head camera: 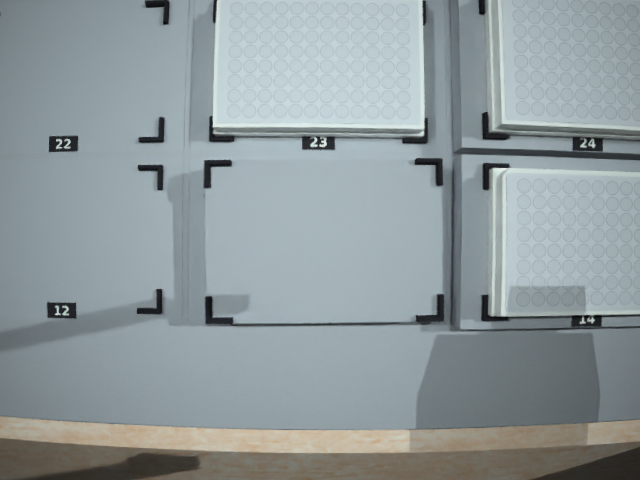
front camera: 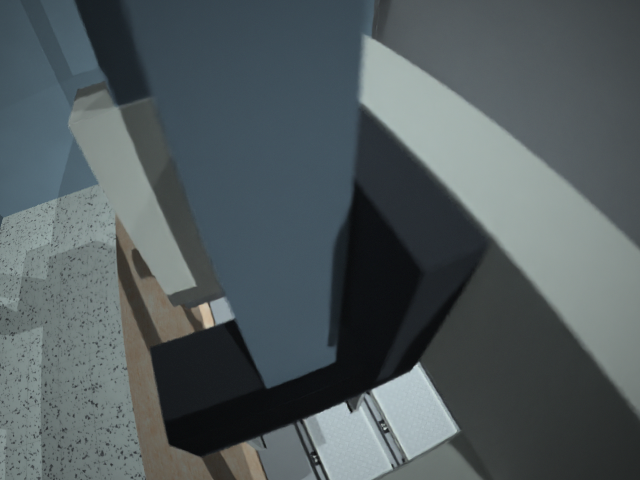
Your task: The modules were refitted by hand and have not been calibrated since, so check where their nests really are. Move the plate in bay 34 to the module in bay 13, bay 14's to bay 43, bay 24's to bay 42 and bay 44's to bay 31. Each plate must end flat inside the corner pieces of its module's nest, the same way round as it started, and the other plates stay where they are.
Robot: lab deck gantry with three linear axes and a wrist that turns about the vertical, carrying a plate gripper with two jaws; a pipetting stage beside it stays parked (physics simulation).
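Places are measured from the robot's base along level axes (x left, y back, z up), in centimetres.
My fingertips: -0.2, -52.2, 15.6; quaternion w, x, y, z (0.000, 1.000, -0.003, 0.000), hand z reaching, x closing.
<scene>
Ahead of a thing's pixels: the offset from my fingertips to its top centre, as dx, dy, dz. "pt": to the spot under its first point.
The gripper [front camera: 309, 426] is very close to the front camera; its black body hides most of its jaws. Small parts of two jaws show below it, apart, with no plate visible between them; it looks open. It does not show in the head view. Bay 13's module @[pt +4.9, +12.6, -13.7] [head camera: 325, 232] has four black corner pieces and no plate; its label is not visible. Bay 14's plate @[+4.5, -3.4, -12.7] [head camera: 568, 237] and bay 24's plate @[+15.2, -3.4, -12.7] [head camera: 573, 62] sit in their nests, cut off by the right edge. Bays 34, 44, 43, 42 and 31 do not show in the head view.
Bay 23's plate @[+15.2, +13.0, -14.2] [head camera: 318, 67] sits behind bay 13. Bays 22 and 12, with labels [head camera: 63, 143] [head camera: 61, 310], lie to the left. A wooden edge [head camera: 258, 439] runs along the front. In the front view, a pale beam [front camera: 134, 196] stands left of the blue column [front camera: 258, 180].
</scene>
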